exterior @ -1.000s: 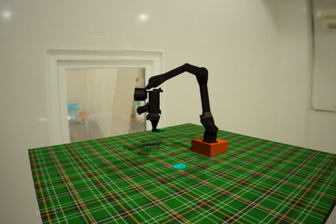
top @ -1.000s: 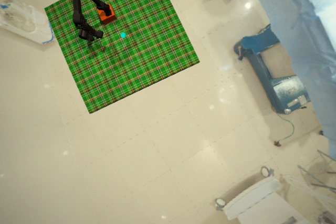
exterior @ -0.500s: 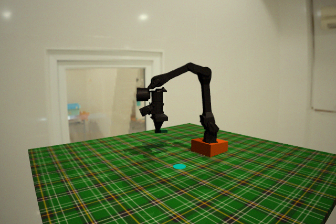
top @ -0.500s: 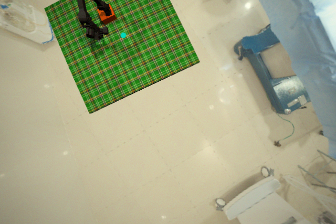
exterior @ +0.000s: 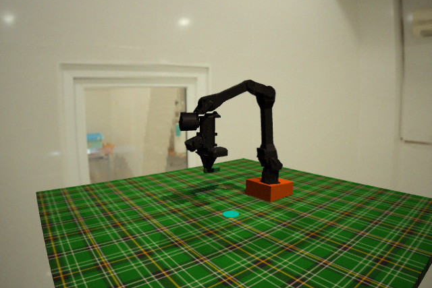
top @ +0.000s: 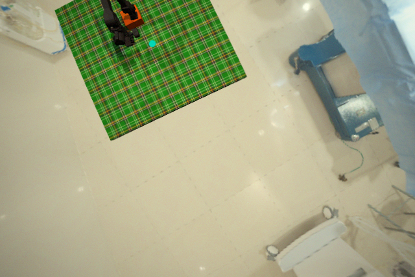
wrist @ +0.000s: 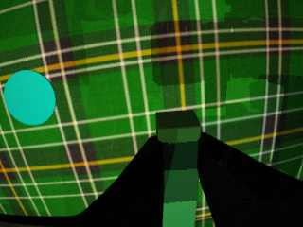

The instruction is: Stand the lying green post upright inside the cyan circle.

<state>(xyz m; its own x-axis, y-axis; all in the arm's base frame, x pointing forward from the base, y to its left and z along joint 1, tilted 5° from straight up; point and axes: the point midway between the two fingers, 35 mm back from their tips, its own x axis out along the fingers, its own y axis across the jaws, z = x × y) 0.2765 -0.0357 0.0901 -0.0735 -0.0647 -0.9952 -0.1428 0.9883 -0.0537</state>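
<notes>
The green post is 20 mm behind my gripper tip. Also, from my gripper tip: cyan circle 40 mm behind, 120 mm to the left, 140 mm below.
</notes>
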